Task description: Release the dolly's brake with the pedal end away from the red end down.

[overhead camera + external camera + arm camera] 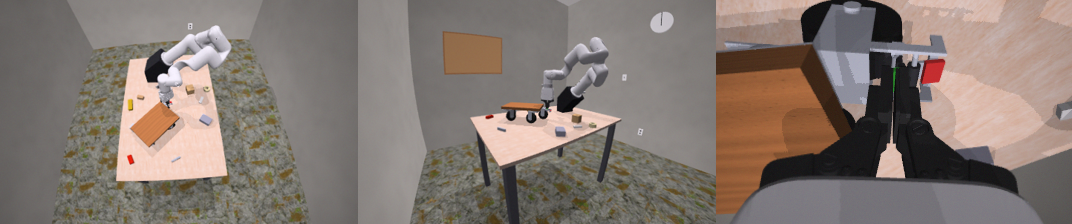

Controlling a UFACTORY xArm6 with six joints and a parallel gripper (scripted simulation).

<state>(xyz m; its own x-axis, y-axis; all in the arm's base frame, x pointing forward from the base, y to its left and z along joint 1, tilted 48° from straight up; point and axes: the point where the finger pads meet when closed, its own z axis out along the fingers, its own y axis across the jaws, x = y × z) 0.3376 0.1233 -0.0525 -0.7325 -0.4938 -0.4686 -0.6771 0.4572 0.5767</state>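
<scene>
Now: hand 30 mm above the brake pedal, 10 mm to the right of it and 10 mm past it. The rest, counted from my hand: yellow block: 330 mm to the right, 100 mm below, 10 mm behind; then grey-blue block: 300 mm to the left, 100 mm below, 80 mm ahead; then tan cube: 190 mm behind, 160 mm to the left, 90 mm below.
</scene>
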